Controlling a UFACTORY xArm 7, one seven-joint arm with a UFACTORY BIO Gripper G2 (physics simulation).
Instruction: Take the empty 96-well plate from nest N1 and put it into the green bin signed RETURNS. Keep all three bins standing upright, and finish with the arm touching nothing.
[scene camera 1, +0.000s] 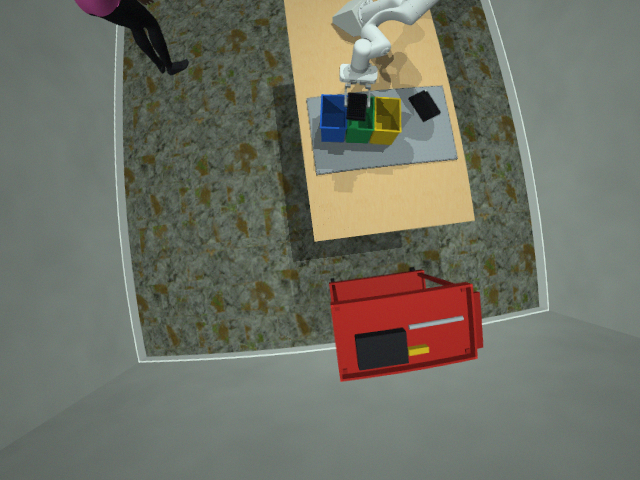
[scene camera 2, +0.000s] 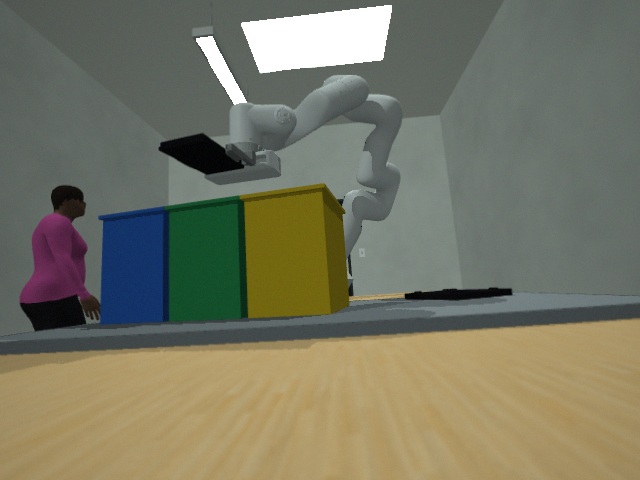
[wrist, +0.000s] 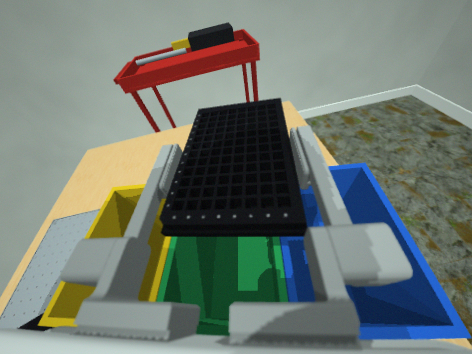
Scene:
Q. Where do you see a green bin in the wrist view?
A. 212, 272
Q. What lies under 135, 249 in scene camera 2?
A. A blue bin.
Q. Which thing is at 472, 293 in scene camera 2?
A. A black nest.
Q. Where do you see a black 96-well plate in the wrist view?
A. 236, 177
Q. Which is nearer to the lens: the black 96-well plate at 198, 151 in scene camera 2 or the yellow bin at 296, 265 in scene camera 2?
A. The yellow bin.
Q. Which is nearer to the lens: the blue bin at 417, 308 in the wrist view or the yellow bin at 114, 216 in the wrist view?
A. The blue bin.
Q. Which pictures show the yellow bin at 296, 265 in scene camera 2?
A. Scene camera 1, scene camera 2 and the wrist view: all of them.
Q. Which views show the green bin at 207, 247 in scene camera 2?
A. Scene camera 1, scene camera 2 and the wrist view: all of them.

